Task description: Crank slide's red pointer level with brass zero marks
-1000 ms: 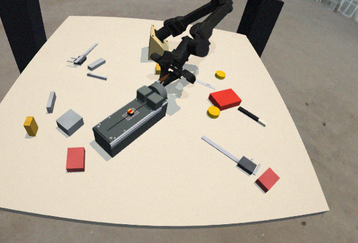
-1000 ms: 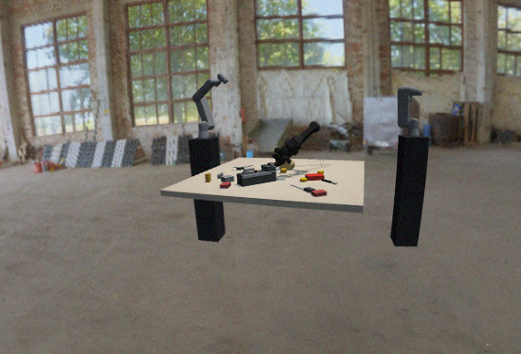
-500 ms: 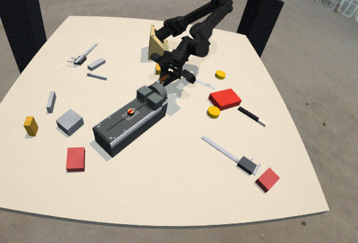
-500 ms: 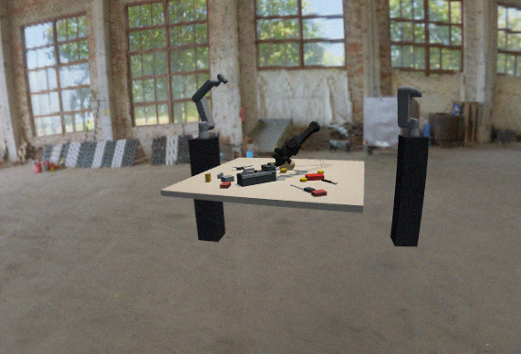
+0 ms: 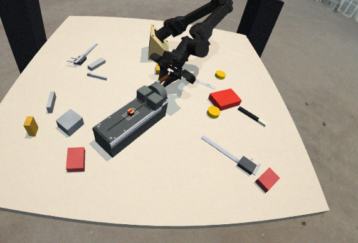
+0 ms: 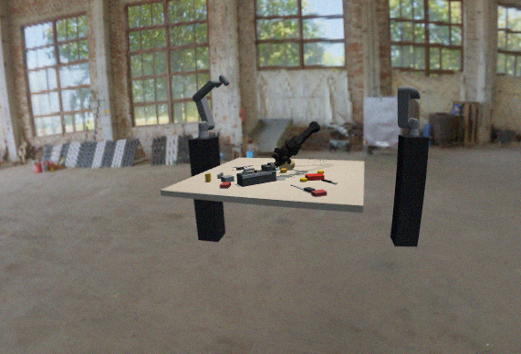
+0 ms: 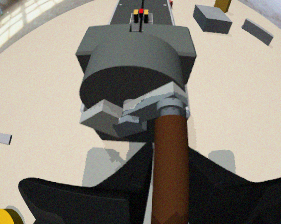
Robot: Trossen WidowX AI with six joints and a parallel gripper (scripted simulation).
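The crank is 10 mm ahead of my gripper tip, 10 mm to the left of it and 20 mm above it. Also, from my gripper tip: brown handle: 10 mm behind, 10 mm to the left, 30 mm above; then grey bar: 130 mm behind, 210 mm to the left, 80 mm below; then red pointer: 130 mm ahead, 110 mm to the right.
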